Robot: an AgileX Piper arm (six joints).
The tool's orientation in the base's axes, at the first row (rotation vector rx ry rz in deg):
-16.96 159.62 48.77
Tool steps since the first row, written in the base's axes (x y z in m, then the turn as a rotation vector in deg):
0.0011 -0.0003 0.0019 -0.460 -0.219 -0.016
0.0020 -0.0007 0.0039 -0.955 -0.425 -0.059
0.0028 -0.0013 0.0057 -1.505 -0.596 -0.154
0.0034 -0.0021 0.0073 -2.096 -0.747 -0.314
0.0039 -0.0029 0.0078 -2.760 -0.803 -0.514
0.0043 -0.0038 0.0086 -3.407 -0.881 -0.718
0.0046 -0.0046 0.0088 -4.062 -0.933 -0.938
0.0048 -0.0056 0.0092 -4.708 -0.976 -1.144
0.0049 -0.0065 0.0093 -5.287 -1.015 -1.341
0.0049 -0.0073 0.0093 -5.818 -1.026 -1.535
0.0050 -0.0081 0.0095 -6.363 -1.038 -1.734
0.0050 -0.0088 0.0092 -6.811 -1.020 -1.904
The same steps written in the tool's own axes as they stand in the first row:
-0.0015 0.0005 -0.0016 0.473 -0.071 -0.178
-0.0028 0.0010 -0.0033 0.984 -0.136 -0.331
-0.0040 0.0012 -0.0050 1.557 -0.186 -0.430
-0.0049 0.0013 -0.0066 2.184 -0.244 -0.471
-0.0054 0.0008 -0.0074 2.878 -0.228 -0.436
-0.0059 0.0003 -0.0085 3.561 -0.235 -0.408
-0.0061 -0.0003 -0.0091 4.251 -0.228 -0.353
-0.0063 -0.0009 -0.0099 4.929 -0.209 -0.304
-0.0063 -0.0016 -0.0105 5.539 -0.198 -0.249
-0.0062 -0.0023 -0.0110 6.099 -0.175 -0.175
-0.0062 -0.0028 -0.0116 6.674 -0.153 -0.098
-0.0060 -0.0036 -0.0117 7.144 -0.114 -0.015

